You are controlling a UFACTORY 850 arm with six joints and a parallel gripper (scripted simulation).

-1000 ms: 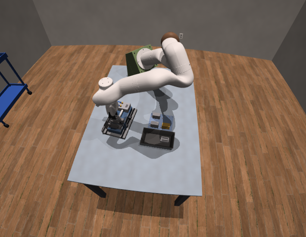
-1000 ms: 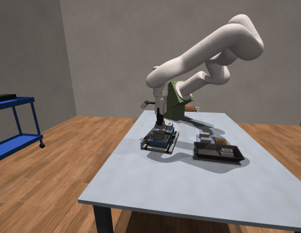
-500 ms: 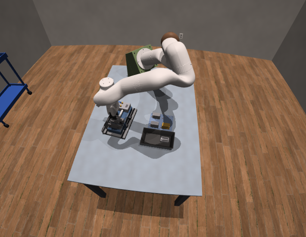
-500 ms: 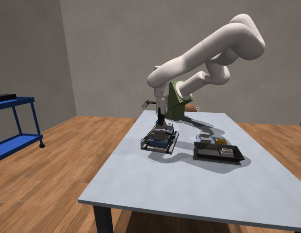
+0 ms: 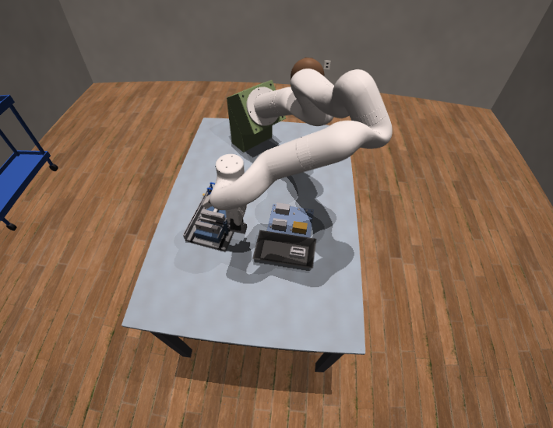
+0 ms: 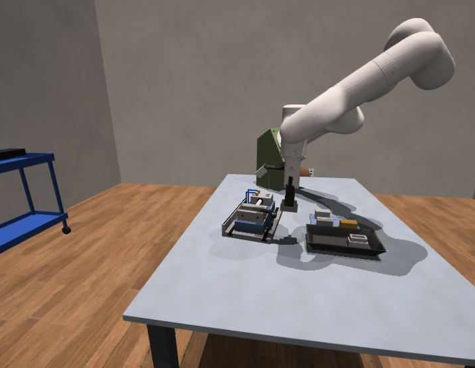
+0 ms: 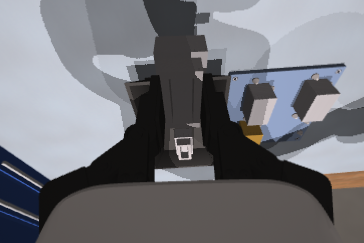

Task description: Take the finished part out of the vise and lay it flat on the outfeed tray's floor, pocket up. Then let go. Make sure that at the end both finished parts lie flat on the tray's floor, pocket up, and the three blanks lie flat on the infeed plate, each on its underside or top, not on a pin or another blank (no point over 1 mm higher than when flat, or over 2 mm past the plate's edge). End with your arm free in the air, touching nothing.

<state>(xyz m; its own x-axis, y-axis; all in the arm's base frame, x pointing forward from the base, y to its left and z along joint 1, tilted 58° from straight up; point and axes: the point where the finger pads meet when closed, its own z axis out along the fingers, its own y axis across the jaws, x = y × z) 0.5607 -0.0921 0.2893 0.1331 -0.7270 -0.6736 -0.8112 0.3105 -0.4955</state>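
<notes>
My gripper is now 15 cm past the pale block, 12 cm to the right of it and 14 cm above it. From my hand the other things lie so: orange block: 16 cm behind, 20 cm to the left, 14 cm below; then light blue plate: 19 cm behind, 15 cm to the left, 16 cm below; then vise actuator box: 18 cm behind, 17 cm to the right, 8 cm below.
</notes>
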